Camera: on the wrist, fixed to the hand. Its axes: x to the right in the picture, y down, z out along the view.
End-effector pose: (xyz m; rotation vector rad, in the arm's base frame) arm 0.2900 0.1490 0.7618 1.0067 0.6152 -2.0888
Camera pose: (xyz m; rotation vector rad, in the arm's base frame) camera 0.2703 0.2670 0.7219 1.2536 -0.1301 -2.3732
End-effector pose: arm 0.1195 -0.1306 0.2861 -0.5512 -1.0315 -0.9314
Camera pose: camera 0.0901 -0.2430 0.2370 -0.0376 -1.3275 -0.5287
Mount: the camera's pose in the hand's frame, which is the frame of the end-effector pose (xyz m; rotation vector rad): -0.0067 -0.0846 -0.0933 0.6532 -0.0787 -0.0048
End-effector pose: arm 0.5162 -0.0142 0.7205 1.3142 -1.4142 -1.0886
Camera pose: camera 0.6256 -0.0144 0.6578 1.7332 -1.9195 -0.7002
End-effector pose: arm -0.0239 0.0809 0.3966 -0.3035 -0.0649 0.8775
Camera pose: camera 0.0518 0.0032 0.3323 0.3415 0.1478 0.8590
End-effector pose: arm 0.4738 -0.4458 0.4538 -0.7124 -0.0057 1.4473
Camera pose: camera 0.5873 -0.4891 0.4198 -0.1192 0.3874 1.3603
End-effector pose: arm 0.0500 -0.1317 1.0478 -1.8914 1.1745 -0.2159
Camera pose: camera 0.0499 -0.1662 1.1691 -1.3133 0.9004 -0.4616
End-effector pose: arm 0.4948 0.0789 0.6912 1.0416 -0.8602 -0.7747
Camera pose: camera 0.5627 0.0952 0.5861 1.5919 -1.2189 -0.5450
